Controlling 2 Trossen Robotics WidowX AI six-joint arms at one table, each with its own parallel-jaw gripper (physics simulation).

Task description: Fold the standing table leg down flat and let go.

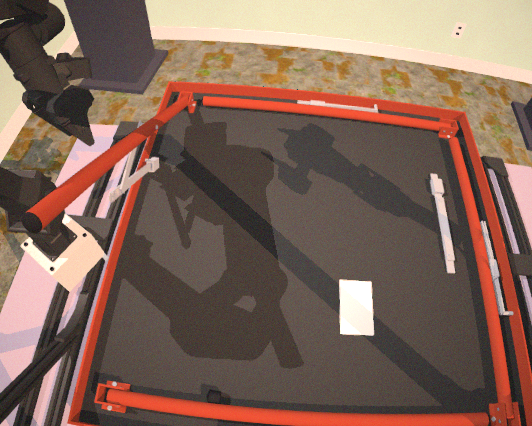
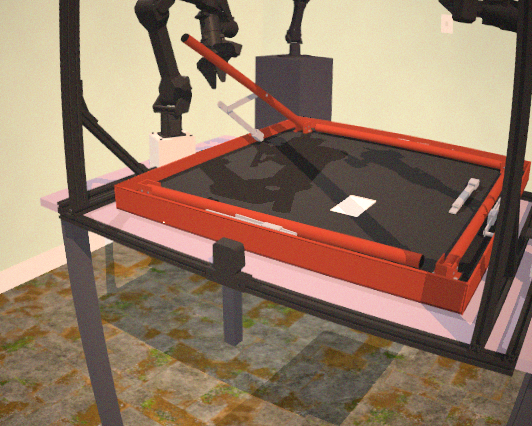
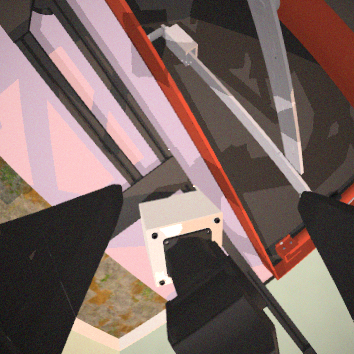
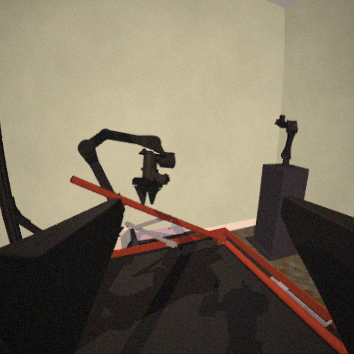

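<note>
The red table leg slants up from its corner hinge and leans out past the frame's edge, its free end raised. Its grey folding brace is bent at its joint. My left gripper is open and empty, pointing down close beside the leg's middle; whether it touches the leg cannot be told. My right gripper is open and empty, away from the leg, facing it across the table.
The upturned table has a red rim. Other red legs lie flat inside it. A white card and a grey bar lie on the dark underside. Black rails and the left arm's pale base stand beside it.
</note>
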